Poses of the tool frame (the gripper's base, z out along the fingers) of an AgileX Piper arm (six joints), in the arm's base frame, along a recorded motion.
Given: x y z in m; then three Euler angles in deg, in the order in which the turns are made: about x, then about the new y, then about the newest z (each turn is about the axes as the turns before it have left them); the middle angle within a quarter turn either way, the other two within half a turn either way.
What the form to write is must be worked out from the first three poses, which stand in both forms.
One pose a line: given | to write
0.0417 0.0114 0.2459 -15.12 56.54 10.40 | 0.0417 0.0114 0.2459 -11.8 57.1 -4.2
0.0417 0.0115 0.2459 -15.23 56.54 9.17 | 0.0417 0.0115 0.2459 -13.8 56.8 -6.6
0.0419 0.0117 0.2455 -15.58 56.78 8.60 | 0.0419 0.0117 0.2455 -15.4 56.8 -8.2
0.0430 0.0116 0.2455 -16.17 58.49 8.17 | 0.0430 0.0116 0.2455 -17.6 58.2 -10.8
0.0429 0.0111 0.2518 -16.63 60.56 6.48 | 0.0429 0.0111 0.2518 -22.0 59.5 -15.9
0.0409 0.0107 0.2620 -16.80 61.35 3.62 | 0.0409 0.0107 0.2620 -27.2 58.9 -21.9
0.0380 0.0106 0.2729 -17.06 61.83 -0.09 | 0.0380 0.0106 0.2729 -33.1 57.4 -28.9
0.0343 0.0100 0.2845 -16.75 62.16 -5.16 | 0.0343 0.0100 0.2845 -39.1 54.8 -36.2
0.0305 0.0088 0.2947 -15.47 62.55 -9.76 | 0.0305 0.0088 0.2947 -42.6 52.9 -41.1
